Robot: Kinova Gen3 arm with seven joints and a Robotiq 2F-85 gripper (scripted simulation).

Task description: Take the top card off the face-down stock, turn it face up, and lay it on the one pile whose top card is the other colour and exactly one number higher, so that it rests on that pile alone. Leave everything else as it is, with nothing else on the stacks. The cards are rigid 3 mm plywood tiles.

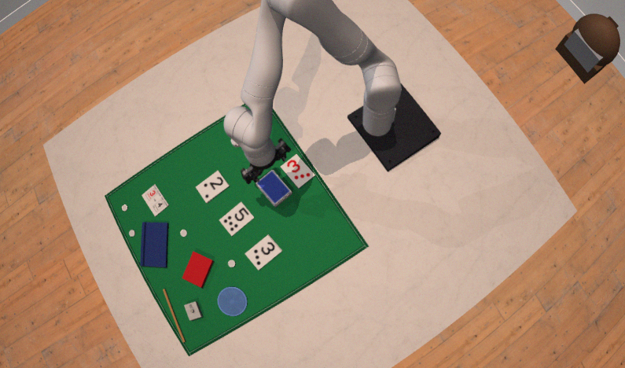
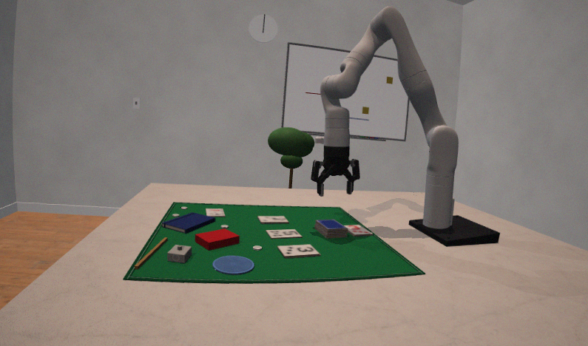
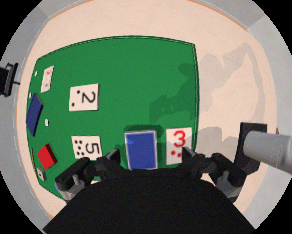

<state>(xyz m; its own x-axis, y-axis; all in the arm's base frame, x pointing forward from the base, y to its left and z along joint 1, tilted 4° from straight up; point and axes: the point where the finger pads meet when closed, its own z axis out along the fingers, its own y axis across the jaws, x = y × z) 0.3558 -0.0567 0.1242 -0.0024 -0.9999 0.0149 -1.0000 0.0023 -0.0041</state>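
Right now the card is 90 mm below my hand, 20 mm to the left of it and 10 mm ahead of it. Also, from my hand: book: 420 mm ahead, 110 mm below, 80 mm to the right; then green mat: 200 mm ahead, 130 mm below; then red box: 350 mm ahead, 110 mm below, 70 mm to the left.
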